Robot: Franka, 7 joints.
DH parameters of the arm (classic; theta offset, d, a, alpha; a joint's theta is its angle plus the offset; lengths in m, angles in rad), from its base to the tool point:
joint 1: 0 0.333 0 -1.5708
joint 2: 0 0 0 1.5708
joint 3: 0 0.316 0.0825 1.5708
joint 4: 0 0 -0.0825 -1.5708
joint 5: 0 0.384 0 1.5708
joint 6: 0 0 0.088 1.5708
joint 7: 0 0.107 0 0
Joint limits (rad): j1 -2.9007..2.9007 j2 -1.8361..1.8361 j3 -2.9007..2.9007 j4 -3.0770..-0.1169 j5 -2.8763..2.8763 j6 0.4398..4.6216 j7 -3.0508..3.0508
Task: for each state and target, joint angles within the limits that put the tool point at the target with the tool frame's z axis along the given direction. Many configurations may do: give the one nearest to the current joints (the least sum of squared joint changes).
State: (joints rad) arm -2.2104 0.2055 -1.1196 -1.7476 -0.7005 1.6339 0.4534
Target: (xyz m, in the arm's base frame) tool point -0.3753 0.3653 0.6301 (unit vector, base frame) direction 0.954 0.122 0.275
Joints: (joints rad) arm -2.5859 0.6841 -1.5069 -1.6497 -1.1446 1.1320 0.4534
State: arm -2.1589 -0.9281 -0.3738 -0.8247 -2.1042 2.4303 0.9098
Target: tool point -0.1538 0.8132 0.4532 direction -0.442 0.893 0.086
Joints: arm -1.4877 -1.7793 -0.4745 -0.5372 -2.0352 2.9163 0.9098
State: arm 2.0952 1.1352 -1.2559 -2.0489 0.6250 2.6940 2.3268
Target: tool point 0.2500 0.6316 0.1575 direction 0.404 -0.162 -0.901
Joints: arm 2.0251 1.1717 -0.9972 -1.6216 0.6141 2.2907 2.3268
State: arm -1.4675 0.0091 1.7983 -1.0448 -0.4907 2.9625 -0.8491
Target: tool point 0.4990 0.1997 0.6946 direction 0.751 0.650 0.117
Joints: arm -1.3340 0.3328 1.7642 -1.9444 -0.7476 3.5831 -0.8491
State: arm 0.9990 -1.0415 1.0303 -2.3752 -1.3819 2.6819 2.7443
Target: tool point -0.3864 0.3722 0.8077 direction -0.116 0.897 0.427
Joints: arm 0.7017 -0.6543 1.0202 -1.5394 -1.6308 2.9853 2.7443
